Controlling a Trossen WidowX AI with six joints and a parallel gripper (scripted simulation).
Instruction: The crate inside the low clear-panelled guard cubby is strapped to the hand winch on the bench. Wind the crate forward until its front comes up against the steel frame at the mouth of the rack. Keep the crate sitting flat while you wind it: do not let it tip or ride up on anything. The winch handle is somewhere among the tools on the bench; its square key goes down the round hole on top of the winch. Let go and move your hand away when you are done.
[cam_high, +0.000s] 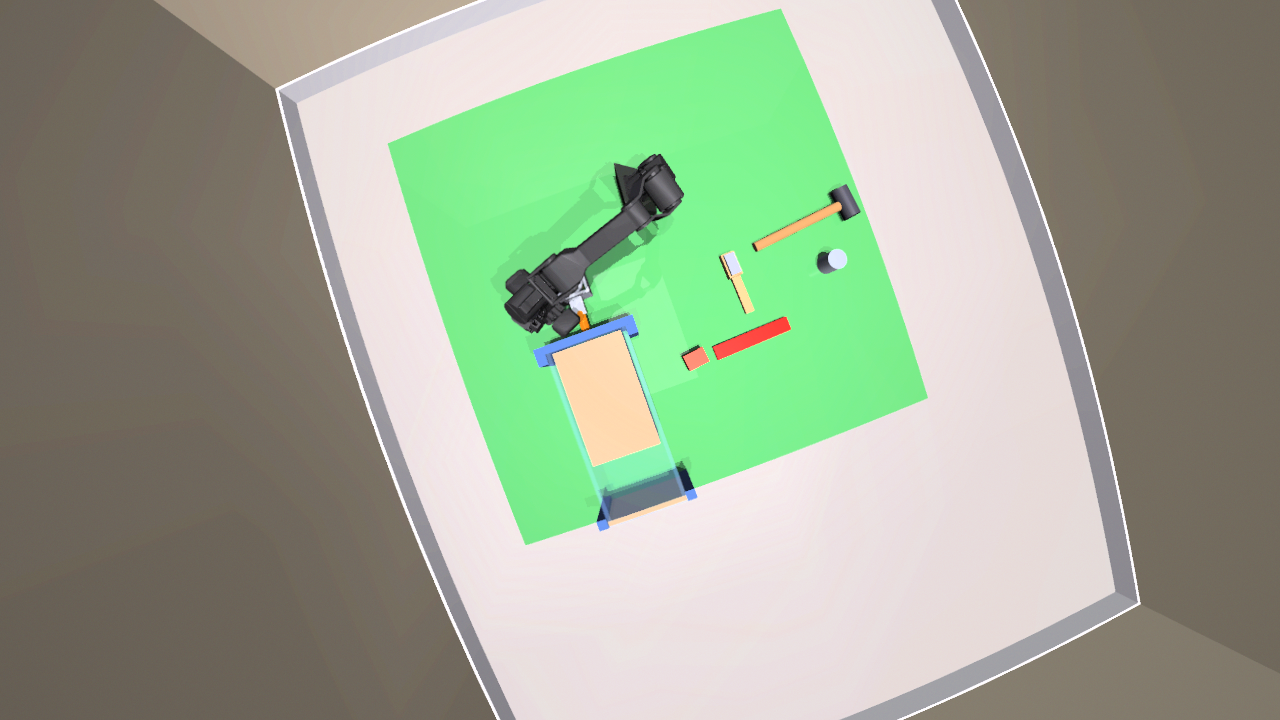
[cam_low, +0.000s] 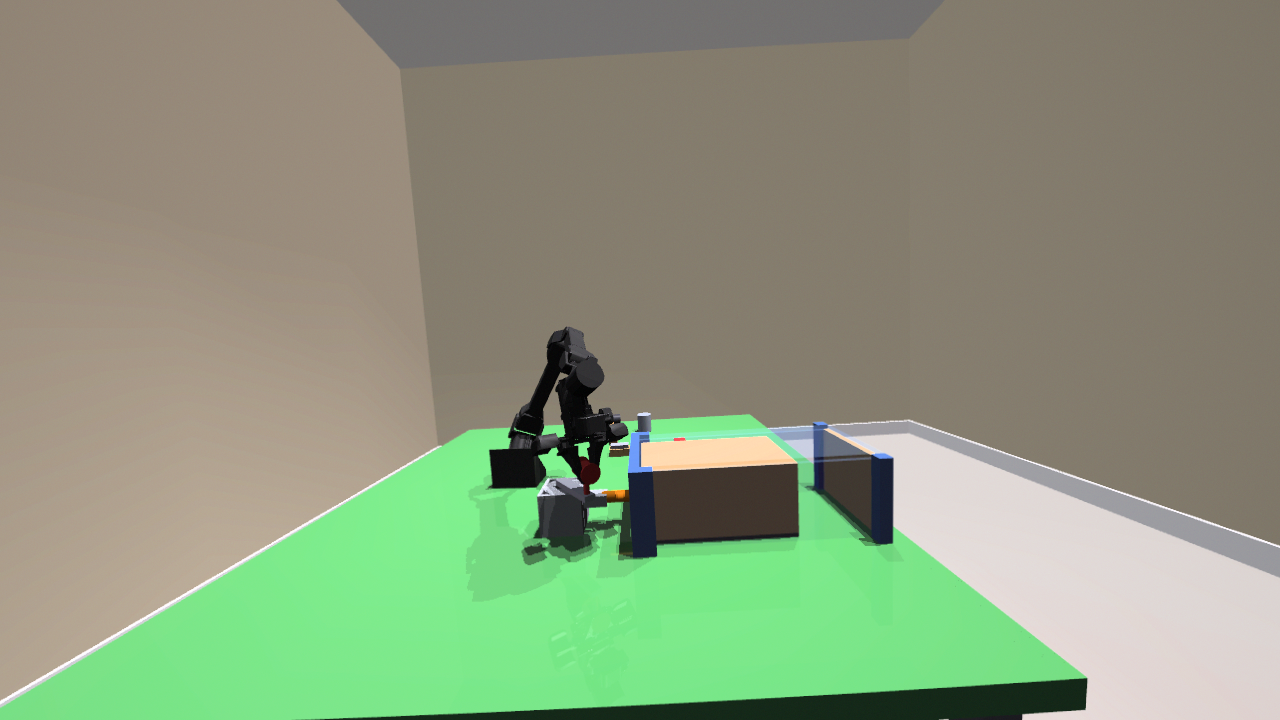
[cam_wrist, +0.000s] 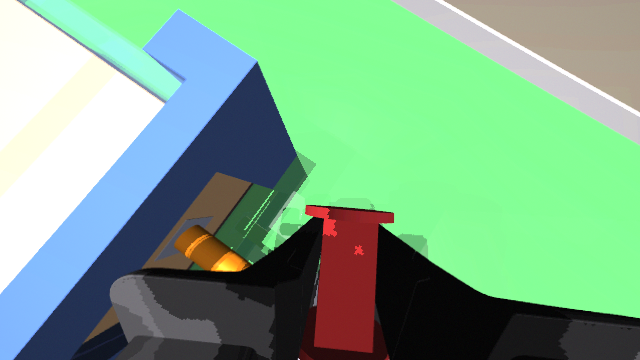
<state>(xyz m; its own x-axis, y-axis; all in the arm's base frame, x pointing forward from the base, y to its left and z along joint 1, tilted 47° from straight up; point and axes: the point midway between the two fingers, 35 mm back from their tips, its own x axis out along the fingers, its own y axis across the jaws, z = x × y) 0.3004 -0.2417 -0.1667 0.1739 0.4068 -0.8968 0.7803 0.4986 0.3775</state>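
Now: the red knob 10 mm behind my gripper tip and 20 mm to the left of it. Round my gripper tip: blue steel frame 70 mm ahead, 100 mm to the left, 30 mm below; then winch 100 mm behind, 70 mm to the left, 100 mm below; then winch handle 40 mm behind, 40 mm to the left, 30 mm below.
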